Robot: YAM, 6 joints.
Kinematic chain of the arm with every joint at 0, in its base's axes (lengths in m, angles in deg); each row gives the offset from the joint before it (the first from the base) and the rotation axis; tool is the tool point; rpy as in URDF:
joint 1: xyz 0 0 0.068 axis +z
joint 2: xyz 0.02 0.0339 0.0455 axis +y
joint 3: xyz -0.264 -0.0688 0 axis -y
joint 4: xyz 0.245 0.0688 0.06 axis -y
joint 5: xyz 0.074 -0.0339 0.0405 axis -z
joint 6: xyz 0.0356 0 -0.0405 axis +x
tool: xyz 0 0 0 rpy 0 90 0
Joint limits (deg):
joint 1: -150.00..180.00
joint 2: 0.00..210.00
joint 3: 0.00..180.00
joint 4: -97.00..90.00
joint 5: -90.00..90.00
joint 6: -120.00..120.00
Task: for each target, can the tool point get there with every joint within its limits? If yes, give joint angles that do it. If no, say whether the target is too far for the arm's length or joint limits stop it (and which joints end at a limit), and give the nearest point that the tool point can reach.
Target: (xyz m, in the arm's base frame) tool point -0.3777 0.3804 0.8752
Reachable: no: too far | nearest point -0.2614 0.2633 0.6316 | short by 0.294 m
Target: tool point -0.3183 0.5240 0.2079
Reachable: yes | joints 121.25 155.91 131.39 42.44 -0.38 78.94
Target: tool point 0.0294 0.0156 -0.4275
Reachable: no: joint limits stop it (at a limit: joint 2) | nearest point 0.0707 0.0375 -0.3387 | short by 0.100 m
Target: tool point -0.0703 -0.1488 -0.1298
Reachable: yes | joints -111.00 160.18 29.93 44.67 20.29 39.24
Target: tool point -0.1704 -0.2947 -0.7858
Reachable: no: too far | nearest point -0.1460 -0.2524 -0.3778 | short by 0.411 m
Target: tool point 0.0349 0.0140 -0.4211
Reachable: no: joint limits stop it (at a limit: joint 2) | nearest point 0.0748 0.0300 -0.3390 | short by 0.093 m
